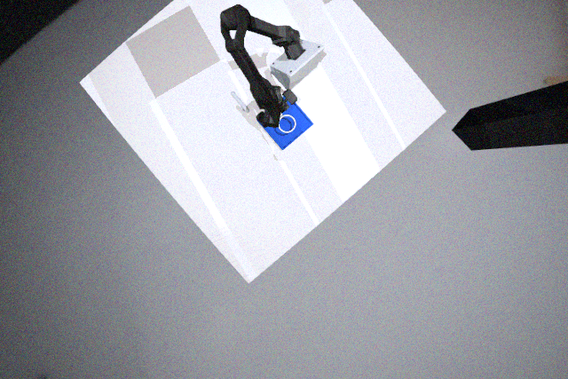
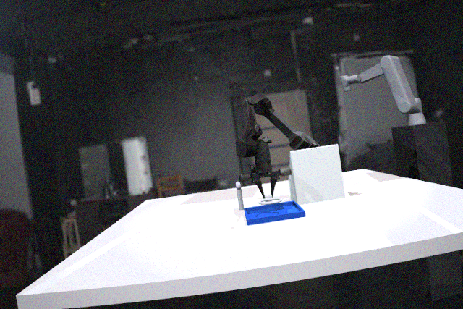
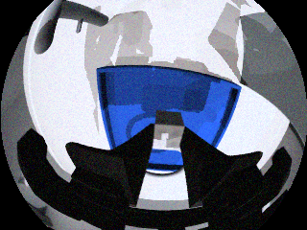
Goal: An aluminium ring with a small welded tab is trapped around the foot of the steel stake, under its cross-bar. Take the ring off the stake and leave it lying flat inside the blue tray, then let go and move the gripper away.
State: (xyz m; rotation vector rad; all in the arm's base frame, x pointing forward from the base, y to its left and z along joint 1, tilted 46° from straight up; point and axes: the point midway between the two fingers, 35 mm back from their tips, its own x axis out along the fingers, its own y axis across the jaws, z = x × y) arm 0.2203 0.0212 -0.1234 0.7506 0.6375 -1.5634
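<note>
The aluminium ring is 50 mm to the left of my gripper tip. Also, from my gripper tip: blue tray (40 mm to the left, 40 mm below).
</note>
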